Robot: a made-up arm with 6 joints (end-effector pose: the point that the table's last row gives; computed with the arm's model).
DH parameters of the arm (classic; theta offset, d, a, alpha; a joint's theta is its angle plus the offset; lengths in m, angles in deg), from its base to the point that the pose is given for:
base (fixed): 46.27 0 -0.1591 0
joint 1: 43.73 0.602 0.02 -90
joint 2: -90 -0.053 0.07 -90
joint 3: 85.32 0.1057 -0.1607 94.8
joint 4: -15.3 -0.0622 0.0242 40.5
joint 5: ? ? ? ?
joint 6: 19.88 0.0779 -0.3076 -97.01
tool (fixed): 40.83 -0.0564 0 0
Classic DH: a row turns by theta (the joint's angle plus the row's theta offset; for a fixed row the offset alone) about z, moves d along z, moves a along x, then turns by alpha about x.
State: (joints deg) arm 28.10 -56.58 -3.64 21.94 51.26 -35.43
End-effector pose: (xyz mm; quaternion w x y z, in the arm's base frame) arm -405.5 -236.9 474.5 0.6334 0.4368 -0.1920 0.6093
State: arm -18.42 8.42 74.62 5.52 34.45 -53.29
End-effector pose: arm -108.3 3.4 1099.6 0.6363 0.3576 0.6832 0.0212
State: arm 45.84 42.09 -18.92 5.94 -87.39 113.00
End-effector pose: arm -223.5 -358.3 321.0 0.5069 -0.7173 -0.4780 -0.0082
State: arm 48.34 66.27 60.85 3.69 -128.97 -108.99
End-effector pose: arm -155.2 43.2 877.2 0.3154 0.5838 -0.0822 -0.7436
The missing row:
joint 5: -32.24 0.0364 0.0019 54.5
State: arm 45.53 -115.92 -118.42 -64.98 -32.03 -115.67
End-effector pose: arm -320.9 133.4 687.9 0.5243 -0.7746 0.3493 -0.0553
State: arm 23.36 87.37 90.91 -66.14 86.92 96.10
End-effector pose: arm -242.8 -75.9 777.2 0.0708 -0.8262 -0.1094 0.5481
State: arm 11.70 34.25 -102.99 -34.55 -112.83 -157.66
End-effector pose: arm 92.5 -298.9 306.7 0.2233 -0.7071 -0.5011 -0.4461
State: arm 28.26 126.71 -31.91 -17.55 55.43 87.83
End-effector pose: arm 141.6 -57.6 704.3 0.4088 0.2468 0.5807 -0.6593
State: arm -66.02 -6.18 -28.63 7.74 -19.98 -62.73
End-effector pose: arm -118.3 223.5 749.9 0.7787 0.4919 -0.0212 -0.3888
